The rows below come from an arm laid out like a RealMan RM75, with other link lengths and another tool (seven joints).
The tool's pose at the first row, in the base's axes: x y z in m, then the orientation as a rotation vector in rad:
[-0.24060, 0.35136, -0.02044, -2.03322, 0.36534, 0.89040]
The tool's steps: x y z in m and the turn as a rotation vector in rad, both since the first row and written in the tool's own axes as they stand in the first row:
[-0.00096, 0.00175, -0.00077, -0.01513, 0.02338, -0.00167]
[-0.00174, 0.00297, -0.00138, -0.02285, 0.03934, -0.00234]
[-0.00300, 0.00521, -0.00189, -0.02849, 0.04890, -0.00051]
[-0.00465, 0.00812, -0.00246, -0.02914, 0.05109, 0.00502]
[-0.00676, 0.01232, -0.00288, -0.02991, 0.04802, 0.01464]
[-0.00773, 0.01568, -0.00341, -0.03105, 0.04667, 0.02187]
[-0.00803, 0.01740, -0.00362, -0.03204, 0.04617, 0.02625]
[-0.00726, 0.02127, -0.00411, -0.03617, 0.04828, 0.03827]
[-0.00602, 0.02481, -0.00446, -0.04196, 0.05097, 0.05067]
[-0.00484, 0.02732, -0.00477, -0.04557, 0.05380, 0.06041]
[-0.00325, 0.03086, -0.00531, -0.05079, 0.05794, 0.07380]
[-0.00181, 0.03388, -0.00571, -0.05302, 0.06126, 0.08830]
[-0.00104, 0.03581, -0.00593, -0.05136, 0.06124, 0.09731]
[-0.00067, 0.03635, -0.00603, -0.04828, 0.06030, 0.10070]
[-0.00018, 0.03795, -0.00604, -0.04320, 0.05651, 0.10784]
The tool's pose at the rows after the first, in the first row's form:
[-0.24188, 0.34965, -0.02052, -2.05903, 0.37073, 0.87144]
[-0.24282, 0.34839, -0.02047, -2.07417, 0.37589, 0.85775]
[-0.24469, 0.34658, -0.02073, -2.08411, 0.38094, 0.85120]
[-0.24718, 0.34430, -0.02109, -2.08573, 0.38774, 0.85260]
[-0.25077, 0.34136, -0.02195, -2.08474, 0.39592, 0.86182]
[-0.25305, 0.33890, -0.02308, -2.08497, 0.40239, 0.86798]
[-0.25411, 0.33770, -0.02382, -2.08554, 0.40637, 0.87150]
[-0.25546, 0.33510, -0.02650, -2.09010, 0.41872, 0.87812]
[-0.25637, 0.33283, -0.02937, -2.09643, 0.43121, 0.88497]
[-0.25677, 0.33119, -0.03159, -2.10085, 0.44180, 0.88929]
[-0.25734, 0.32880, -0.03464, -2.10725, 0.45644, 0.89505]
[-0.25780, 0.32681, -0.03732, -2.11035, 0.47296, 0.90127]
[-0.25822, 0.32555, -0.03894, -2.10836, 0.48319, 0.90618]
[-0.25821, 0.32518, -0.03949, -2.10485, 0.48741, 0.90811]
[-0.25873, 0.32427, -0.04079, -2.09784, 0.49476, 0.91450]

